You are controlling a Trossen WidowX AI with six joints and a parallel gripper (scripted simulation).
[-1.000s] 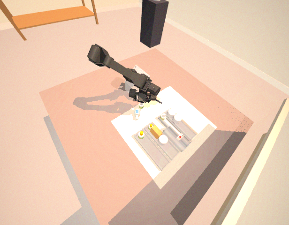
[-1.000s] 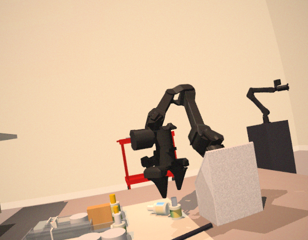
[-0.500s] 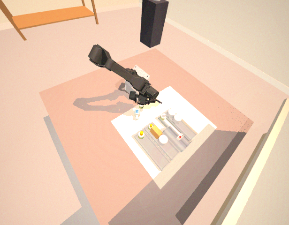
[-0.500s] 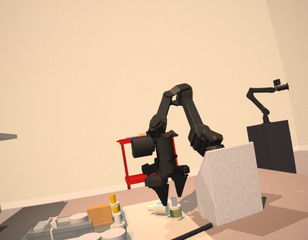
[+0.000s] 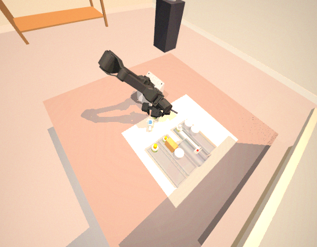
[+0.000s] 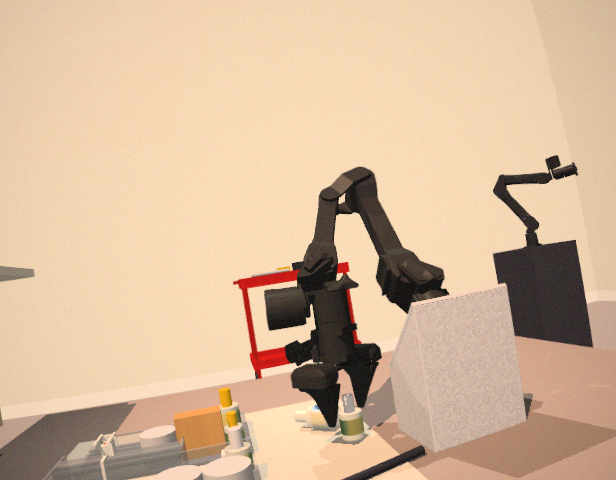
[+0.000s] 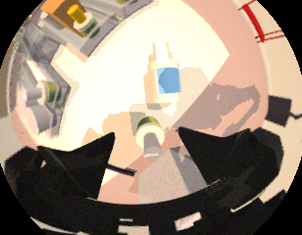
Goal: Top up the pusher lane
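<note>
The box lies 23 cm ahead of my gripper tip and 8 cm to the right of it. From my gripper tip the other things lie so: black rod: 15 cm to the left, 3 cm below, 1 cm ahead; red mark: 36 cm ahead, 4 cm above, 1 cm to the left.
</note>
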